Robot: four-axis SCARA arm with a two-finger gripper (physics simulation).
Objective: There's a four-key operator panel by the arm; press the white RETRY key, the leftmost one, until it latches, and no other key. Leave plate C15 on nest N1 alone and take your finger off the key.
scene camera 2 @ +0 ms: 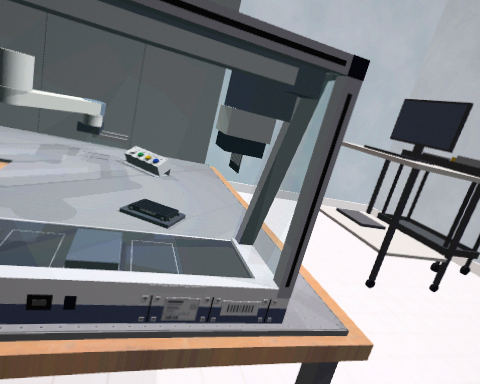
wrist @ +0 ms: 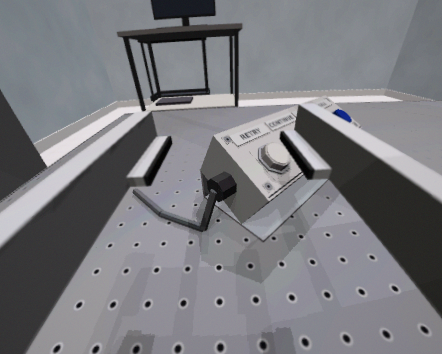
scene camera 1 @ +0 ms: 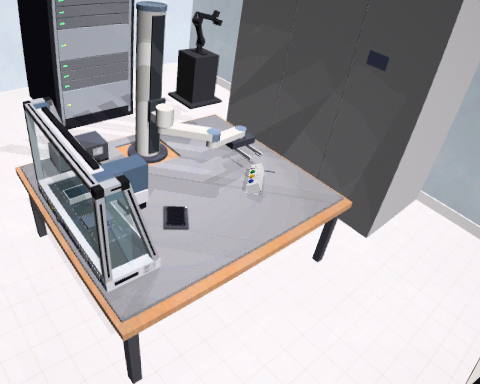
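Where they show: gripper, fingertip midpoint: (scene camera 2: 127,140) (wrist: 225,124) (scene camera 1: 256,156); arm's base, link origin: (scene camera 1: 147,152).
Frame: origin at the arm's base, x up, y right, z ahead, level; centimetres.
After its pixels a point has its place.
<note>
The operator panel (scene camera 1: 255,187) {y -26.4, x 6.6, z 69.1 cm} (scene camera 2: 162,169) (wrist: 225,155) {y -42.8, x 8.3, z 54.4 cm} stands on the table. Its white RETRY key (wrist: 276,155) {y -38.6, x 8.2, z 54.2 cm} looks raised in the wrist view; whether it is latched I cannot tell. The blue key (scene camera 1: 250,181) {y -26.4, x 7.9, z 64.7 cm} (scene camera 2: 156,160) {y -26.4, x 8.2, z 64.6 cm} (wrist: 343,116) {y -27.2, x 8.2, z 63.9 cm} shows; the right finger hides the green and yellow keys in the wrist view. My gripper (scene camera 1: 256,155) {y -42.8, x 11.8, z 51.6 cm} (scene camera 2: 128,135) {y -42.8, x 11.8, z 51.6 cm} (wrist: 225,124) {y -42.8, x 11.8, z 51.6 cm} is shut with nothing between its fingers, which still keep a gap. It is above and short of the panel's RETRY end, apparently not touching it. Dark plate C15 (scene camera 1: 175,216) (scene camera 2: 152,210) lies on its nest (scene camera 1: 176,228) {y 25.8, x 2.1, z 69.2 cm}.
The panel's cable (wrist: 172,220) {y -48.3, x 1.7, z 53.7 cm} runs from its black side plug. A glass-walled enclosure (scene camera 1: 102,240) {y 69.7, x 29.9, z 85.1 cm} (scene camera 2: 315,195) {y 70.6, x 28.2, z 83.2 cm} stands along one table side, with a blue-grey unit (scene camera 1: 125,172) {y 55.7, x 49.5, z 77.8 cm} beside it. Tall grey cabinets (scene camera 1: 310,95) stand behind the table. A desk with a monitor (scene camera 2: 431,125) is farther off.
</note>
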